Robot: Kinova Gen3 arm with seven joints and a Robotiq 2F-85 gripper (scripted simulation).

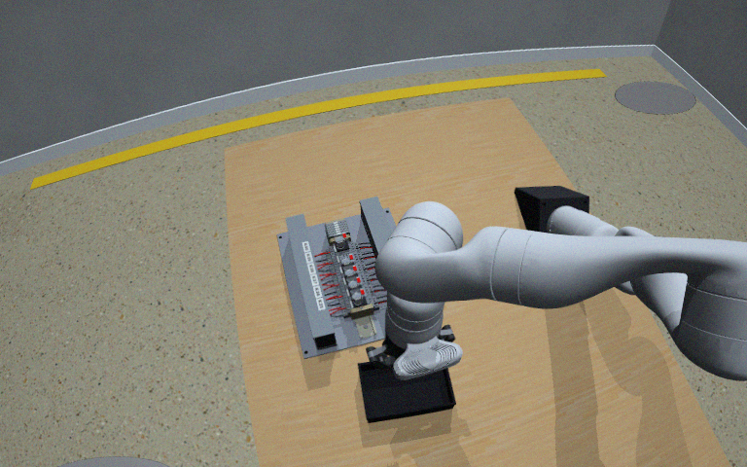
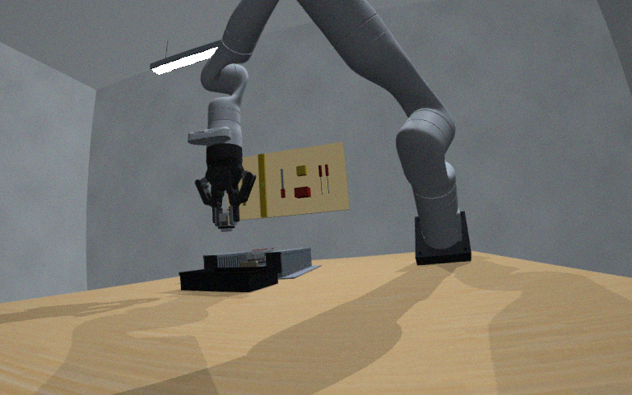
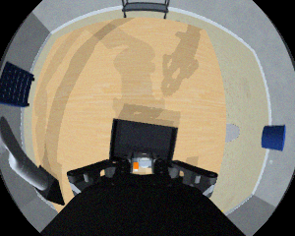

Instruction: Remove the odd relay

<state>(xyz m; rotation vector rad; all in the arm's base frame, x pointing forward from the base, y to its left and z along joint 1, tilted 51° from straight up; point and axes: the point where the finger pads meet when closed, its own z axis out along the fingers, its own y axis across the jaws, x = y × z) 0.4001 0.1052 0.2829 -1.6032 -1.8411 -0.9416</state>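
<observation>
The black parts tray lies 120 mm below my hand.
</observation>
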